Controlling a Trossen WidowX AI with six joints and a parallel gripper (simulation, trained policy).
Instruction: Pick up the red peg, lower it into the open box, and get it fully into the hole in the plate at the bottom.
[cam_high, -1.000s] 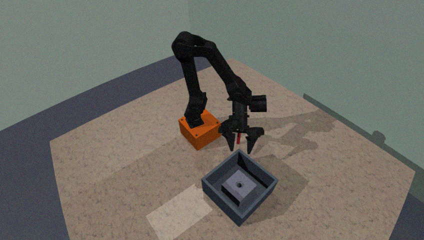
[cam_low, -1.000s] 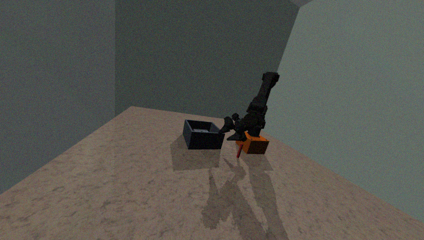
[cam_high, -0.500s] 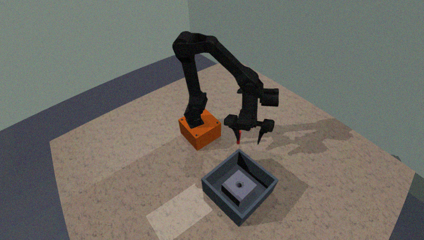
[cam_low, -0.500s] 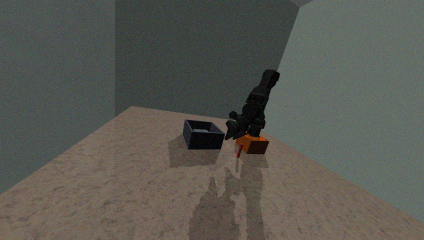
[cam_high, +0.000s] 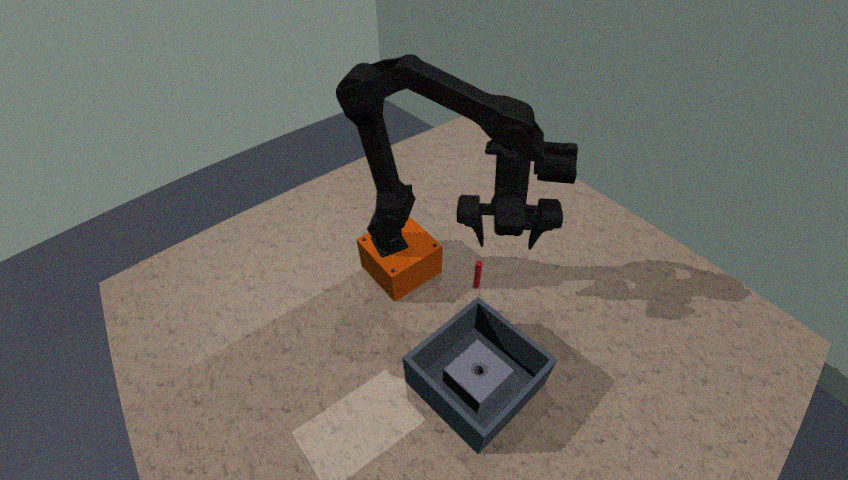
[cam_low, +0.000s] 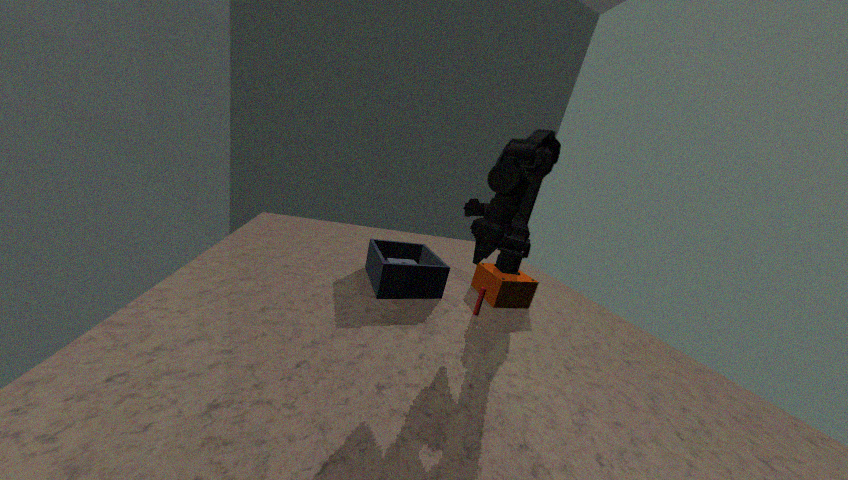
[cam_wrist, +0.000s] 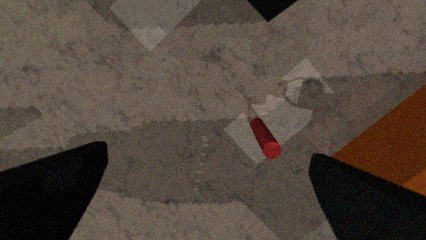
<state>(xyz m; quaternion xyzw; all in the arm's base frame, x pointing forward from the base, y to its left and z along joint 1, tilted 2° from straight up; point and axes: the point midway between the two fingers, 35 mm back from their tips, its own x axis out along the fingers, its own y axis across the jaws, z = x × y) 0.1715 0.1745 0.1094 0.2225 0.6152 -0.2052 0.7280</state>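
Right now my gripper tip is 4 cm past the red peg, 2 cm to the left of it and 12 cm above it. Round my gripper tip: dark grey box (16 cm ahead, 15 cm to the right, 13 cm below); grey plate (16 cm ahead, 15 cm to the right, 11 cm below).
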